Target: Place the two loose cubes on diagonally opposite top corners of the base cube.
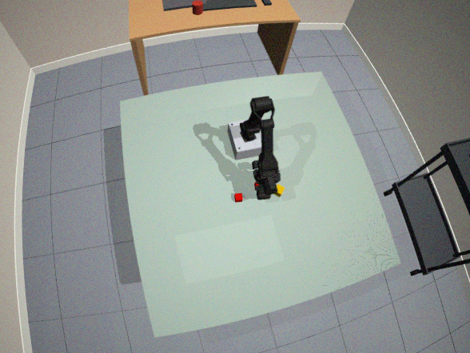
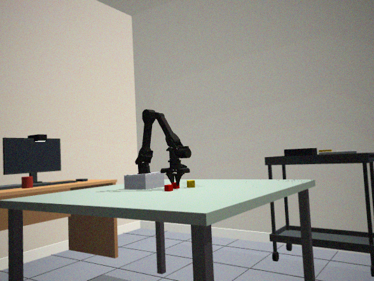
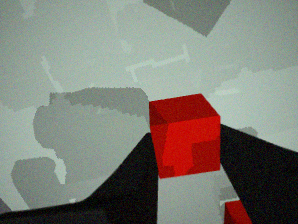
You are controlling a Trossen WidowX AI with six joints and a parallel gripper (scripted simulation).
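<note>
Right now the yellow base cube is 6 cm ahead of my gripper tip and 8 cm to the left of it.
</note>
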